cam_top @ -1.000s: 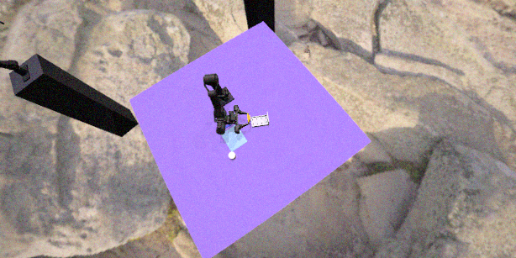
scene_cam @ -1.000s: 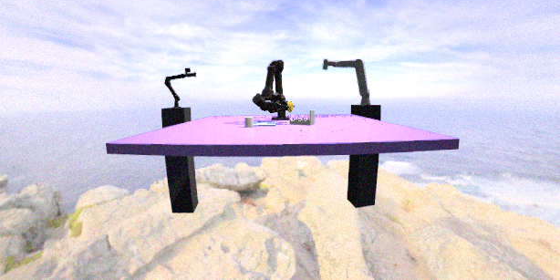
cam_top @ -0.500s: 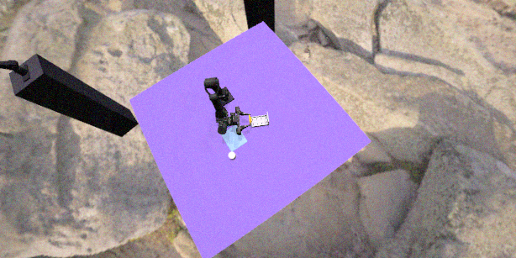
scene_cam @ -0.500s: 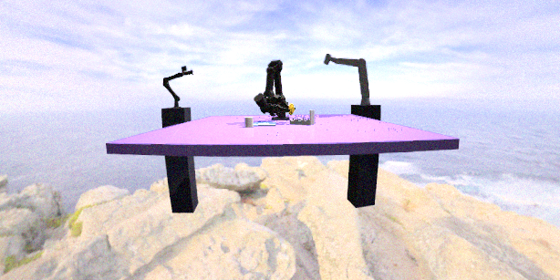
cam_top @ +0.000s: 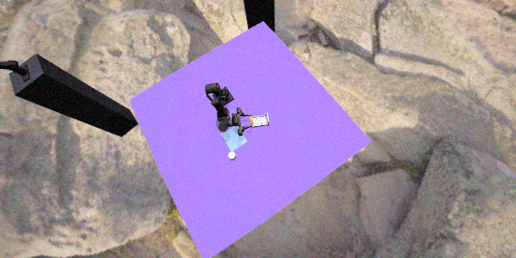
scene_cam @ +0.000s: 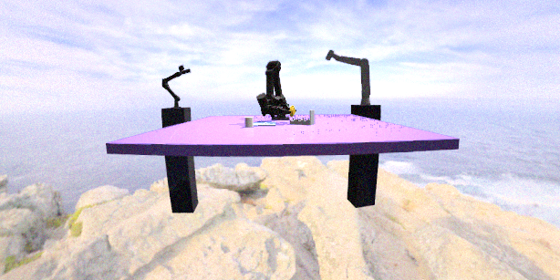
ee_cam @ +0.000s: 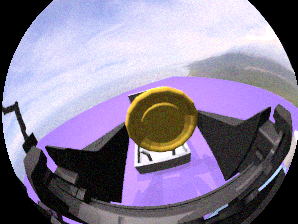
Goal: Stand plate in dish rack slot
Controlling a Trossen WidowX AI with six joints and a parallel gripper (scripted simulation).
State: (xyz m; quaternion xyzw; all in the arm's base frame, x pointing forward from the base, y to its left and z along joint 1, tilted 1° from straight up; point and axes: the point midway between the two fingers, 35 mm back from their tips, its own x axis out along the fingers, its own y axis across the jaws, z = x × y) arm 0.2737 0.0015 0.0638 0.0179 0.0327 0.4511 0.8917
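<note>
My gripper tip is now 50 mm to the right of the grey dish rack, 50 mm above it and 20 mm short of it. Also, from my gripper tip: white cup: 250 mm to the right, 80 mm ahead, 50 mm below; light blue mat: 170 mm to the right, 70 mm below, 10 mm behind; yellow plate: 10 mm to the right.
</note>
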